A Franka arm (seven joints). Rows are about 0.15 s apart.
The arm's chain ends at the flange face. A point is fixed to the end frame.
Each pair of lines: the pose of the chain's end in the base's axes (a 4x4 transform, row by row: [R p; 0 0 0 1], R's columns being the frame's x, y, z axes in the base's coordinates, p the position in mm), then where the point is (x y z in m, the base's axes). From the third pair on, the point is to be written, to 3 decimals.
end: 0.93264 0.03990 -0.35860 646.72; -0.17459 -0.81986 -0.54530 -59.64; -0.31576 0.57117 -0.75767 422.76; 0 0 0 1
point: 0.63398 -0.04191 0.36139
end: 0.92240 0.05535 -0.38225 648.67; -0.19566 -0.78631 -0.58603 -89.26; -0.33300 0.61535 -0.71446 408.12; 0 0 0 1
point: 0.63413 -0.07499 0.34625
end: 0.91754 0.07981 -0.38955 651.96; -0.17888 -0.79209 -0.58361 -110.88; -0.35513 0.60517 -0.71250 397.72; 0 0 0 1
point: 0.636 -0.096 0.336
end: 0.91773 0.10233 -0.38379 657.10; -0.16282 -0.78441 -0.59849 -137.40; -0.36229 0.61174 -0.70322 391.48; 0 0 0 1
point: 0.640 -0.124 0.330
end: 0.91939 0.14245 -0.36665 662.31; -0.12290 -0.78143 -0.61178 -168.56; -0.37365 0.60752 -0.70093 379.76; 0 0 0 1
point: 0.644 -0.155 0.319
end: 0.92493 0.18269 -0.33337 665.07; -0.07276 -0.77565 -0.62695 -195.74; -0.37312 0.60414 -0.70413 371.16; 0 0 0 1
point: 0.646 -0.183 0.310
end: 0.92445 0.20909 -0.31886 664.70; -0.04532 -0.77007 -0.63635 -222.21; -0.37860 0.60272 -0.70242 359.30; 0 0 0 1
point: 0.645 -0.210 0.298
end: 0.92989 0.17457 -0.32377 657.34; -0.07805 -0.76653 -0.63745 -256.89; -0.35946 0.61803 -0.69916 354.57; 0 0 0 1
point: 0.639 -0.245 0.293
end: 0.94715 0.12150 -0.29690 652.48; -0.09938 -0.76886 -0.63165 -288.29; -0.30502 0.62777 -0.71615 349.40; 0 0 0 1
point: 0.638 -0.276 0.287
